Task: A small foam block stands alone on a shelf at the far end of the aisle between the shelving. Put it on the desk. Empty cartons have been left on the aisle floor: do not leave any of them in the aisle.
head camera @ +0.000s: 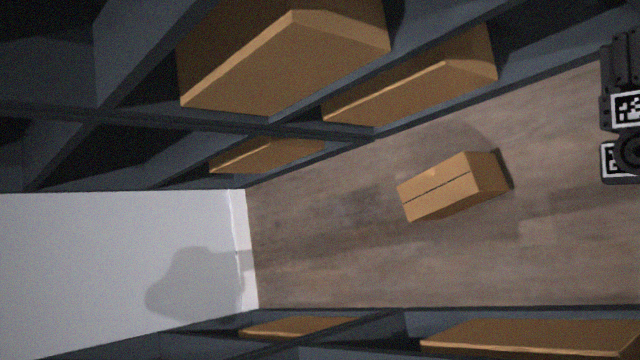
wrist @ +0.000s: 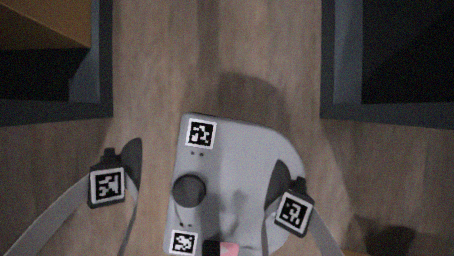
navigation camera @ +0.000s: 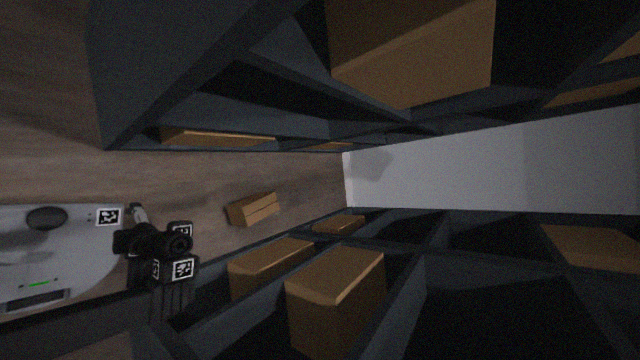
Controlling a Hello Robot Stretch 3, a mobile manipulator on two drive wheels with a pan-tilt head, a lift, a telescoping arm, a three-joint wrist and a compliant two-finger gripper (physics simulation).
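Places are measured from the robot's base along level axes (x left, y ahead, z down), in centimetres.
Pixels of known places: gripper, fingertip midpoint: [wrist: 206, 167]; robot's base, link origin: [wrist: 196, 170] [navigation camera: 48, 217].
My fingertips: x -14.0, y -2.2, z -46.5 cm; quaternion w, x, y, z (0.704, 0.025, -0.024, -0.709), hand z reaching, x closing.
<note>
Ahead of a thing's pixels: the offset from my fingertips to its top centre. "*": to the spot under its first point.
A brown carton {dx -63.5, dy +2.5, dz +28.4 cm} [head camera: 440, 192] [navigation camera: 253, 209] lies on the aisle floor, turned at an angle, nearer the shelving at the top of the head view. My gripper [wrist: 206, 167] is open and empty in the wrist view, its two fingers apart above my own grey base [wrist: 240, 150]. In the head view, part of my wrist shows at the right edge, with the carton ahead of it and apart from it. The foam block and the desk do not show in these views.
Dark shelving [head camera: 320, 131] [navigation camera: 420, 245] lines both sides of the narrow aisle and holds large brown boxes {* dx -62.8, dy -24.5, dz -21.0 cm} [head camera: 300, 65] [navigation camera: 335, 275]. A pale wall [head camera: 100, 240] [navigation camera: 475, 170] closes the far end. In the wrist view, shelf uprights [wrist: 105, 60] [wrist: 327, 60] stand on either side beyond my base.
</note>
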